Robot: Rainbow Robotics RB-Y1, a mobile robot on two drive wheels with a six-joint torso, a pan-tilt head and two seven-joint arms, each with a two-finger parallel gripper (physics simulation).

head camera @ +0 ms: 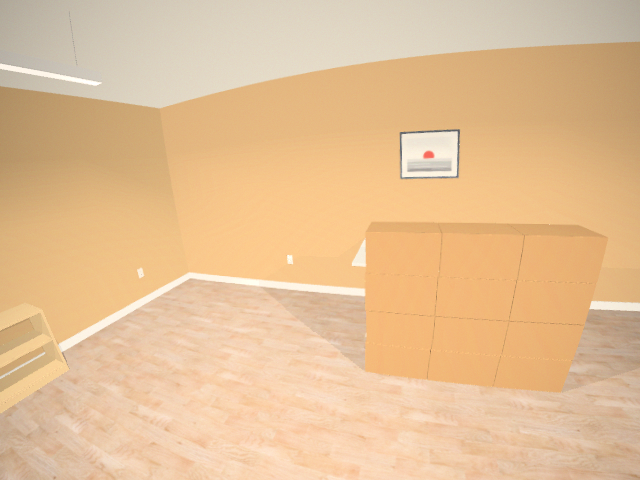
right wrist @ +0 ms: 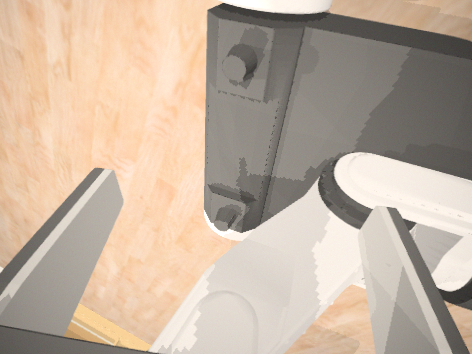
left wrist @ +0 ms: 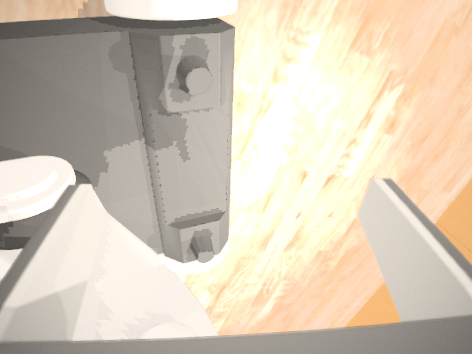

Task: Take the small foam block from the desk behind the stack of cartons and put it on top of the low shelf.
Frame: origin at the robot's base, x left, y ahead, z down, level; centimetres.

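Seen in the pictures: left gripper, fingertip midpoint: (left wrist: 235, 200); right gripper, fingertip midpoint: (right wrist: 240, 202).
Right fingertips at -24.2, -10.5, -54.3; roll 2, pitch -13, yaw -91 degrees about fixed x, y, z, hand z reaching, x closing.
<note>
A point is followed by its place in that frame, as x, y, z.
The stack of cartons (head camera: 475, 310) @[-94.4, 115.6, -60.0], orange-brown and several boxes high, stands on the floor right of centre in the head view. A small white corner of the desk (head camera: 359, 256) @[-36.2, 195.2, -72.1] shows past its left side; the rest is hidden behind the cartons. The small foam block does not show in any view. The low shelf (head camera: 24, 309) @[246.3, 150.7, -61.1], pale wood, is cut off at the left edge of the head view. My left gripper (left wrist: 235, 200) @[23.9, -6.5, -55.0] is open and empty, over the floor and away from these things. My right gripper (right wrist: 240, 202) @[-24.2, -10.5, -54.3] is also open and empty.
Wood floor (head camera: 206, 372) @[94.5, 148.4, -0.1] lies in front of the cartons and between them and the low shelf. The walls meet in a corner at the left back. A framed picture (head camera: 429, 153) @[-113.0, 233.1, -154.7] hangs above the cartons. My robot's grey base (left wrist: 190, 165) @[0.8, -0.6, -19.1] (right wrist: 240, 140) @[-2.0, -0.5, -19.1] shows in both wrist views.
</note>
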